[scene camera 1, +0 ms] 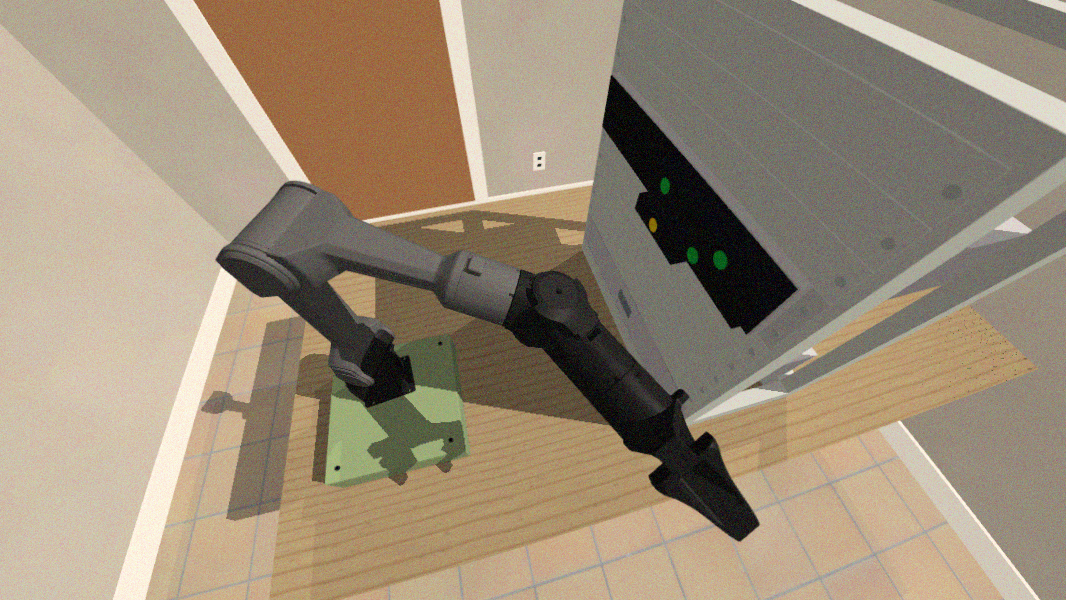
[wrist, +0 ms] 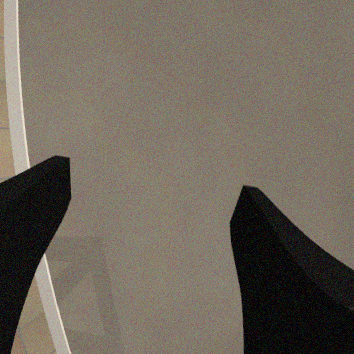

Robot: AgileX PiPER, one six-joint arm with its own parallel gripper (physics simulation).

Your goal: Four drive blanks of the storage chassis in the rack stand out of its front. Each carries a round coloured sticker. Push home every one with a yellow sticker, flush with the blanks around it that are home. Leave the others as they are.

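The rack (scene camera 1: 805, 156) stands at the right in the scene view, with the black front of the storage chassis (scene camera 1: 632, 119) in it. One yellow sticker (scene camera 1: 652, 224) shows on a blank that stands out at the lower left edge of the black front. Three green stickers show: an upper one (scene camera 1: 664, 185), a lower one (scene camera 1: 692, 255) and one right of it (scene camera 1: 719, 260). The outlines of single blanks are too dark to tell apart. My gripper (scene camera 1: 744, 526) (wrist: 153, 191) is open and empty, in front of and below the chassis, clear of the rack. The chassis does not show in the wrist view.
The arm's green base plate (scene camera 1: 350, 439) lies on the wooden floor area left of the rack. The arm reaches from it across the rack's front. A brown door (scene camera 1: 350, 89) and a wall outlet (scene camera 1: 538, 160) are behind. The wrist view faces a grey wall (wrist: 165, 90).
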